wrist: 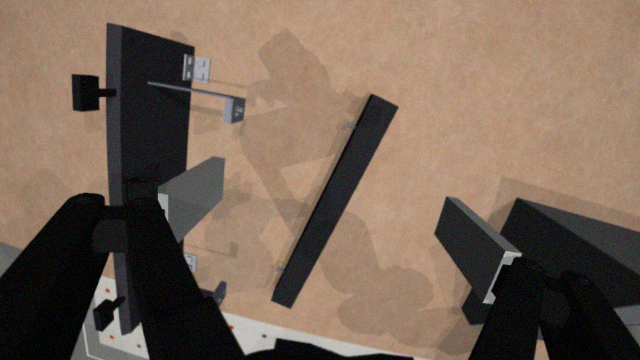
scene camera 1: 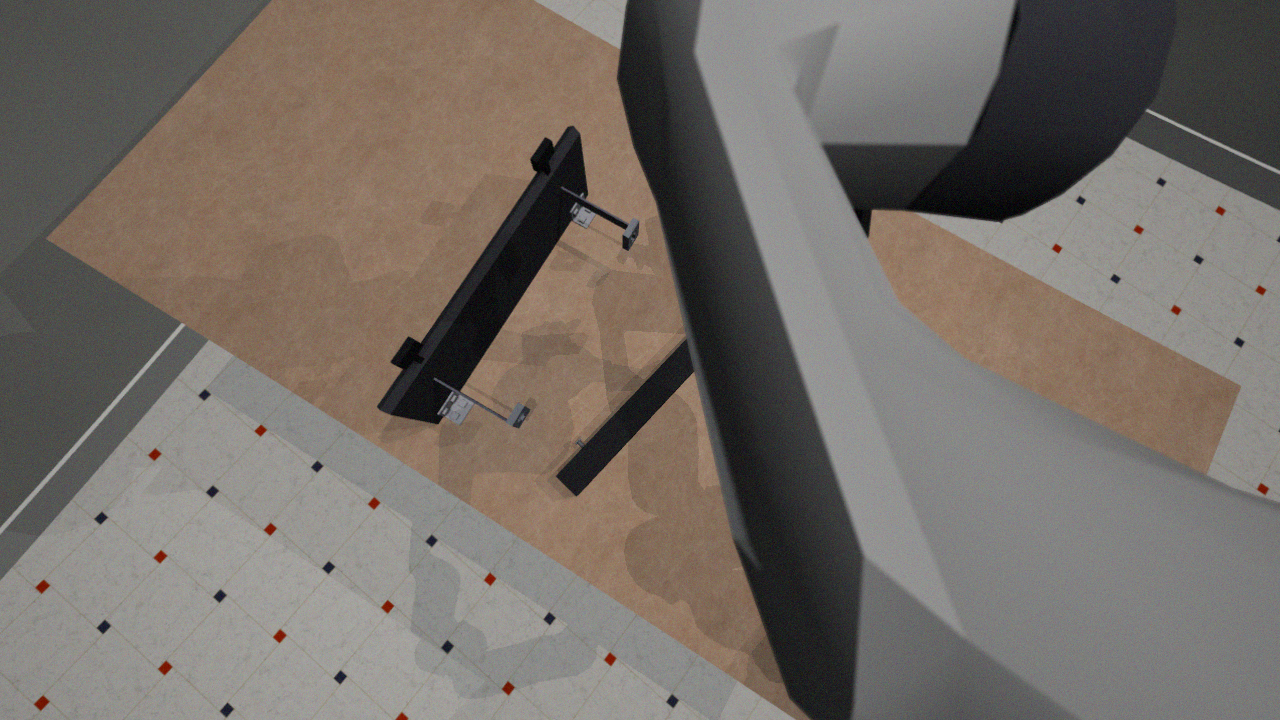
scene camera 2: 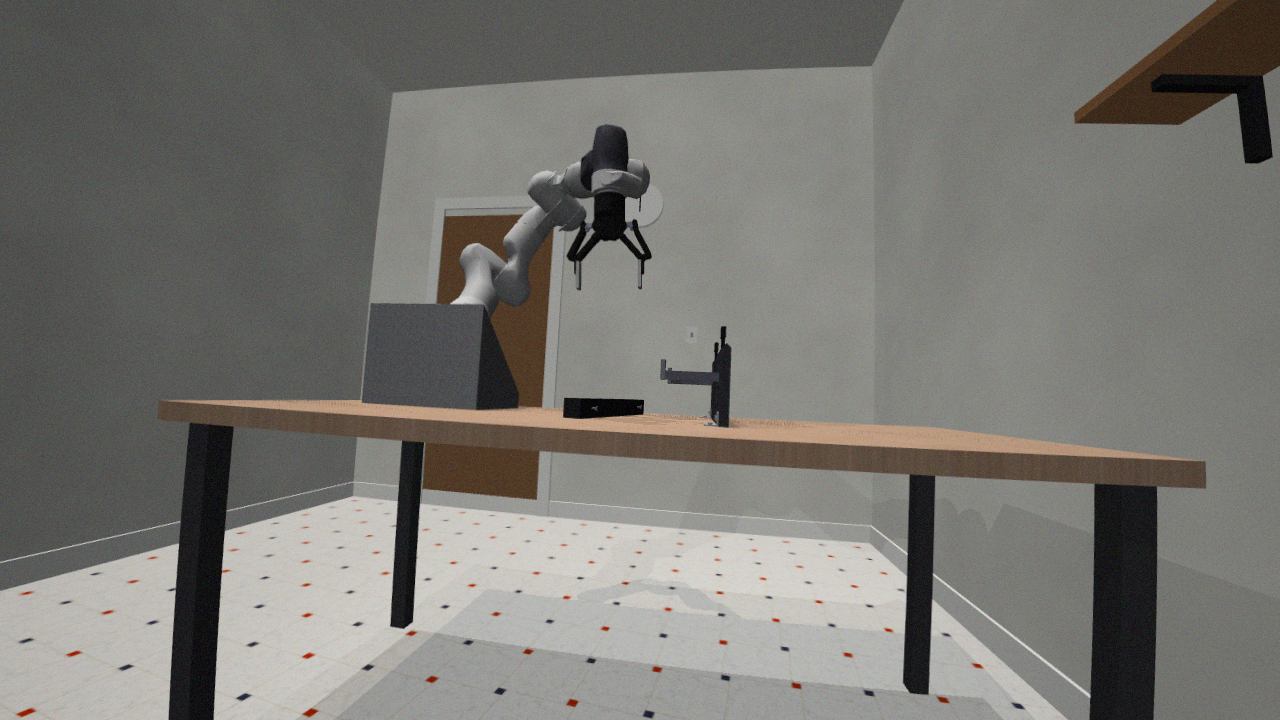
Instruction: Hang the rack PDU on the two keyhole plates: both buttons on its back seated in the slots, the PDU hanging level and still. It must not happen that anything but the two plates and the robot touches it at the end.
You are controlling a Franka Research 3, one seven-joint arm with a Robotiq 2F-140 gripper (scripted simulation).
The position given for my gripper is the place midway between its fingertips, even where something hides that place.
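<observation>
There is a rack PDU point(scene camera 1: 645, 402) that I can also find in the wrist view point(wrist: 378, 113) and in scene camera 2 point(scene camera 2: 579, 408). A black back panel point(scene camera 1: 467, 340) is visible to me too, and I see that panel again in the wrist view point(wrist: 154, 120) and in scene camera 2 point(scene camera 2: 720, 391). Then there is my gripper point(scene camera 2: 608, 288), which the wrist view point(wrist: 333, 197) shows as well.
</observation>
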